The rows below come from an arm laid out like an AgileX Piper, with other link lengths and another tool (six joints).
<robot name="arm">
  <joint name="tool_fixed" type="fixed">
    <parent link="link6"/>
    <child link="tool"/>
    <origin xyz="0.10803 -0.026 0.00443" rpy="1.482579 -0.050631 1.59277"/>
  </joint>
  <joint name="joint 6" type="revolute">
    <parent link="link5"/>
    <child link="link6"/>
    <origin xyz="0.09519 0 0.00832"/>
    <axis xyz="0.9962 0 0.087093"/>
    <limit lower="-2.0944" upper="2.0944"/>
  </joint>
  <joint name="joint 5" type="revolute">
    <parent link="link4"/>
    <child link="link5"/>
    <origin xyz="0 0 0"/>
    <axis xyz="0 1 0"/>
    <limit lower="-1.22" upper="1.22"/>
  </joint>
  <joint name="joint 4" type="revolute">
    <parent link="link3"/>
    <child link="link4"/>
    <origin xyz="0.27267 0 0.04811"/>
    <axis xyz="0.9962 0 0.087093"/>
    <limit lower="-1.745" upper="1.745"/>
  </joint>
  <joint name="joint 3" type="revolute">
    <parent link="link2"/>
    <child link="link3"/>
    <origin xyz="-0.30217 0 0.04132"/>
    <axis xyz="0 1 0"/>
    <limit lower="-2.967" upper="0"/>
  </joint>
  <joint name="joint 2" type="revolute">
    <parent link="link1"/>
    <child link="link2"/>
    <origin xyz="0 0 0"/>
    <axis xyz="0 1 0"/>
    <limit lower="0" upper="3.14"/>
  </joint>
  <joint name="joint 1" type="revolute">
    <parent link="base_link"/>
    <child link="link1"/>
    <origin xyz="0 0 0.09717"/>
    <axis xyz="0 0 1"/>
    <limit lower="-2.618" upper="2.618"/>
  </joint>
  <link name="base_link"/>
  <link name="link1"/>
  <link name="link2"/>
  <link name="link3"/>
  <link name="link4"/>
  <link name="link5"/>
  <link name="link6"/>
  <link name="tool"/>
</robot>
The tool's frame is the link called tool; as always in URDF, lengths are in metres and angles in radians.
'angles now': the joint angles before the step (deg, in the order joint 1, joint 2, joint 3, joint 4, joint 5, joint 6). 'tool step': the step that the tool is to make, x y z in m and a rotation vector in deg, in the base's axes. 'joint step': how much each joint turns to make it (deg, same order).
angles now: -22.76 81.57 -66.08 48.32 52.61 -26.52
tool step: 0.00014 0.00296 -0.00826 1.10 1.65 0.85
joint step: 0.07 1.14 0.00 0.19 1.16 0.05
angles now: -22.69 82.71 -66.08 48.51 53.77 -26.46
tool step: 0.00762 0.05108 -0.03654 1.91 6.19 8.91
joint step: 7.44 5.28 -0.11 -0.60 1.89 0.06
